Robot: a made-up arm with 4 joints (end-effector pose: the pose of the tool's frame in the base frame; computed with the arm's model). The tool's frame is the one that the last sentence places. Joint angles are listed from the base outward.
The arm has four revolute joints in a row. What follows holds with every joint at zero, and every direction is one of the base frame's. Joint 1 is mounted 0.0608 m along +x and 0.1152 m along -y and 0.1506 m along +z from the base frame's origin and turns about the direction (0.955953, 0.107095, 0.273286). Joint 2 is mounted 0.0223 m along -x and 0.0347 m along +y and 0.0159 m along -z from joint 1 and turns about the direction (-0.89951, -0.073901, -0.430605). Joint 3 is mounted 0.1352 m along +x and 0.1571 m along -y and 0.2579 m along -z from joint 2 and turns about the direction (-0.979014, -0.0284, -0.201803). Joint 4 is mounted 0.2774 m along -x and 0.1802 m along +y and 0.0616 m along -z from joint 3 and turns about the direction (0.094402, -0.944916, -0.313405). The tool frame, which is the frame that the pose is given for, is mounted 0.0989 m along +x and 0.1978 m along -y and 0.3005 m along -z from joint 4; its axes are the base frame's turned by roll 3.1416, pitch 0 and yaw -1.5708 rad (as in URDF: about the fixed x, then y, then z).
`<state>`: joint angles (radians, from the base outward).
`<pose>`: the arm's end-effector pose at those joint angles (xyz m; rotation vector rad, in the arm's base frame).
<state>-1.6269 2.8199 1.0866 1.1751</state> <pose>-0.0313 0.2067 -0.1673 -1.2727 1.4362 0.1181</pose>
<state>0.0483 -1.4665 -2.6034 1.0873</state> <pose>0.0192 0.0757 0.0997 0.9911 -0.2278 2.6075</pose>
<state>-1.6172 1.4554 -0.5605 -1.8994</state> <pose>-0.5551 -0.1020 0.2108 -0.7424 -1.9402 -0.0116</pose>
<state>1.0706 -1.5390 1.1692 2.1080</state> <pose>-0.0242 0.1293 0.1799 0.3654 1.3902 0.2028</pose>
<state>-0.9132 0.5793 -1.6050 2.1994</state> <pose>-0.0610 -0.5396 0.2420 -0.0255 1.0599 -1.1329</pose>
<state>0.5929 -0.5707 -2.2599 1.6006</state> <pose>0.0546 0.1873 -0.0148 0.9766 0.8514 2.2469</pose>
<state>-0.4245 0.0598 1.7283 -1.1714</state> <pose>-0.3490 -0.4956 0.0093 -0.2725 -1.4479 0.4092</pose>
